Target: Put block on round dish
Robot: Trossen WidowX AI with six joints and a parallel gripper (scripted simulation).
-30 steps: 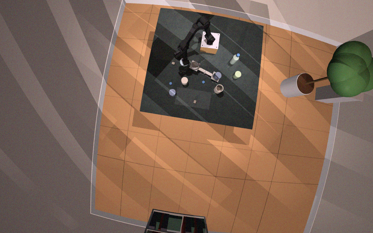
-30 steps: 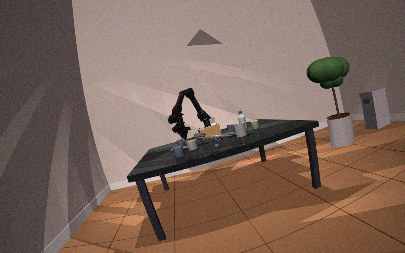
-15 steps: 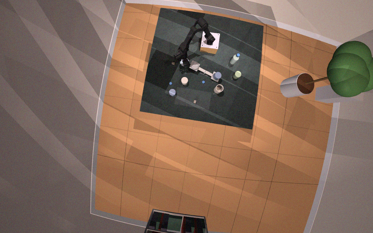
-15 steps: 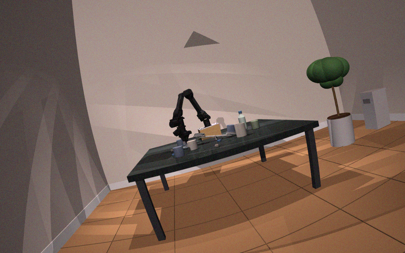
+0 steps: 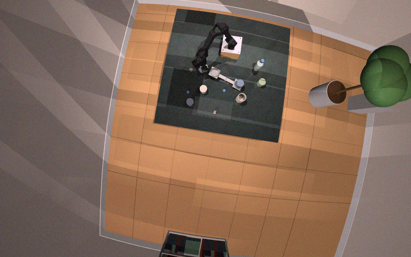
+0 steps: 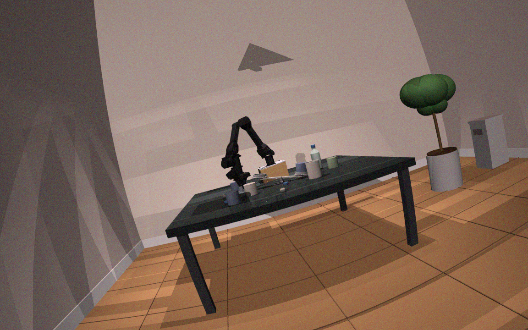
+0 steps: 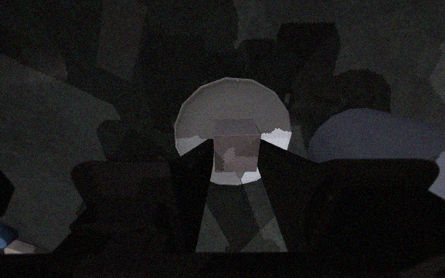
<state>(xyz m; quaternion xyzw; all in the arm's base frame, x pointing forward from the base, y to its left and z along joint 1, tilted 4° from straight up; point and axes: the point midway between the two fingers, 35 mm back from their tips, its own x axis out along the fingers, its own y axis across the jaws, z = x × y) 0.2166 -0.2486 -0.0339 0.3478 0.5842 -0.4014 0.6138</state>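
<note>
My gripper tip is now right at the grey block. From my gripper tip the other things lie so: round grey dish (20 mm below); then cream cup (240 mm ahead, 40 mm to the left, 20 mm above); then balance beam (240 mm to the left, 90 mm ahead, 20 mm above).
</note>
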